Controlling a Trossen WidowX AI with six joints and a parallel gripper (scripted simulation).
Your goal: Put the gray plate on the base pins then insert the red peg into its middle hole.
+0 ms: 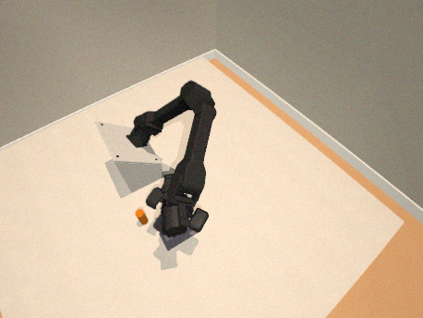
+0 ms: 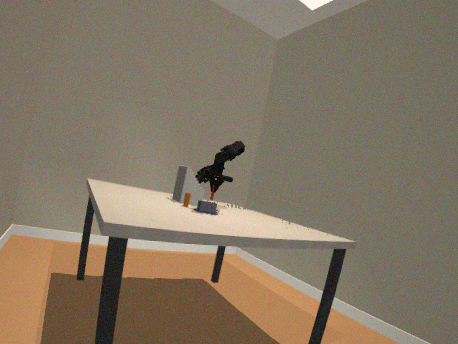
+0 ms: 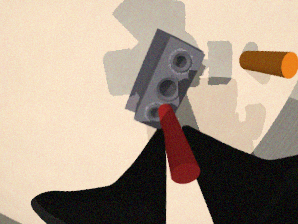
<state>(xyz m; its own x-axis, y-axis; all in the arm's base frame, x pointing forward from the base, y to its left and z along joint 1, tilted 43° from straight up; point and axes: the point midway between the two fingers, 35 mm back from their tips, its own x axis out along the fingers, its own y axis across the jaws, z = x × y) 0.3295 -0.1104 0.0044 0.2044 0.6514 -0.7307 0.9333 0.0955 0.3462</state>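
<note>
Now: gripper tip 7 cm above the gray plate and 2 cm to the left of it. From my gripper tip the other things lie so: orange cylinder 12 cm behind, 8 cm to the right, 8 cm below; then base 11 cm below, 2 cm to the right; then red peg right at my gripper tip.
</note>
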